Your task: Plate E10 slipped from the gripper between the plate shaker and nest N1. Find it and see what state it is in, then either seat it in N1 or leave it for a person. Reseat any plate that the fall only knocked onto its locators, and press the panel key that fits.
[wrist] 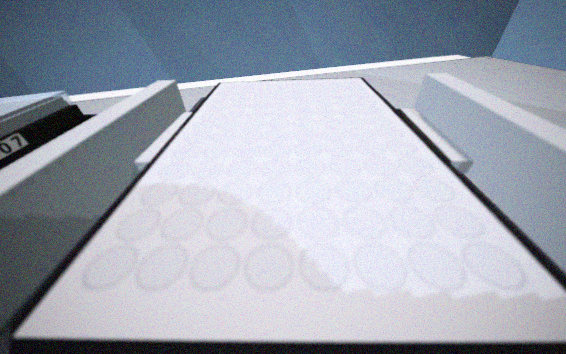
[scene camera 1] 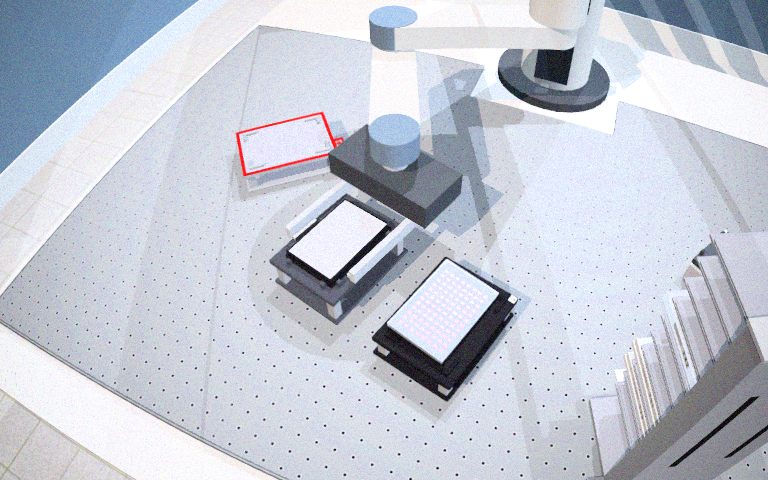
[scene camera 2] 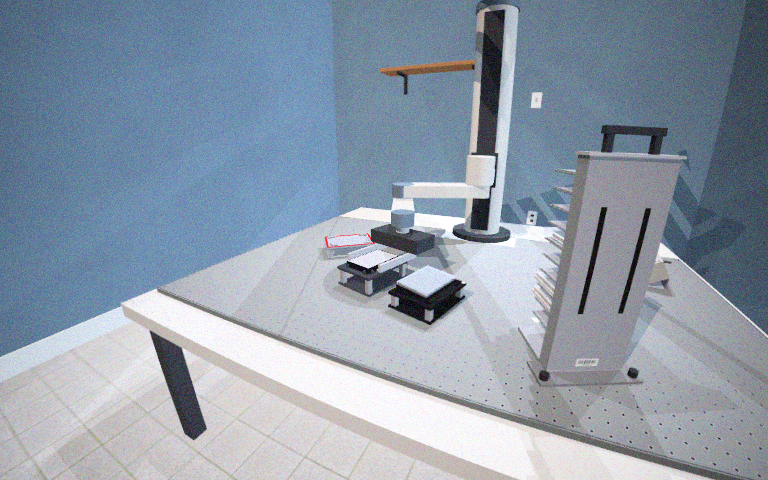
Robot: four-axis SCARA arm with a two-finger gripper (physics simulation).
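A white-topped plate with a black skirt lies on a dark grey raised nest. Round well outlines show on it in the wrist view. My gripper is open, one long finger along each side of this plate, with gaps between the pads and its sides. A pale plate with pinkish wells lies on a black raised nest; its exact seating cannot be told. No readable label shows which plate is E10 or which nest is N1.
A pale tray with a red rim stands beyond the grey nest, close to the gripper's dark body. A tall grey rack with many shelves stands at the right. In the wrist view, a partly hidden label reads "07".
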